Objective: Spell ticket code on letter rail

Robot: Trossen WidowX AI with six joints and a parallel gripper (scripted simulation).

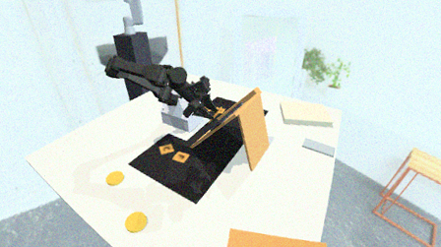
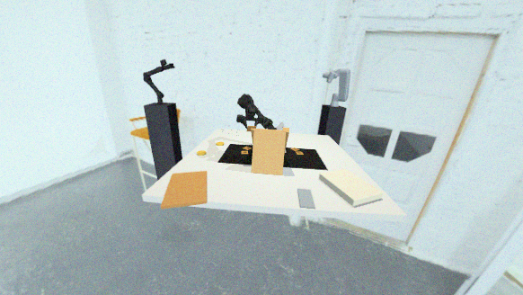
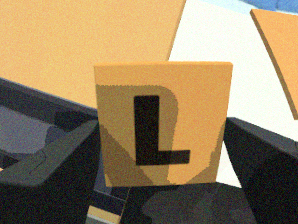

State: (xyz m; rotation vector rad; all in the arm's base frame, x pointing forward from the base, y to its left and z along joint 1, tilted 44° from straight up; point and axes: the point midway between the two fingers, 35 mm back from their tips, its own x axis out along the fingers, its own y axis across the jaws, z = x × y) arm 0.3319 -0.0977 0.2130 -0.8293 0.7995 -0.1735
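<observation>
The white ticket is 170 mm to the left of my gripper tip, 140 mm below it and 40 mm behind it. From my gripper tip the other things lie so: orange pad (350 mm to the right, 330 mm ahead, 240 mm below); black mat (240 mm below, 180 mm to the left, 140 mm behind); letter tile (right at my gripper tip).
</observation>
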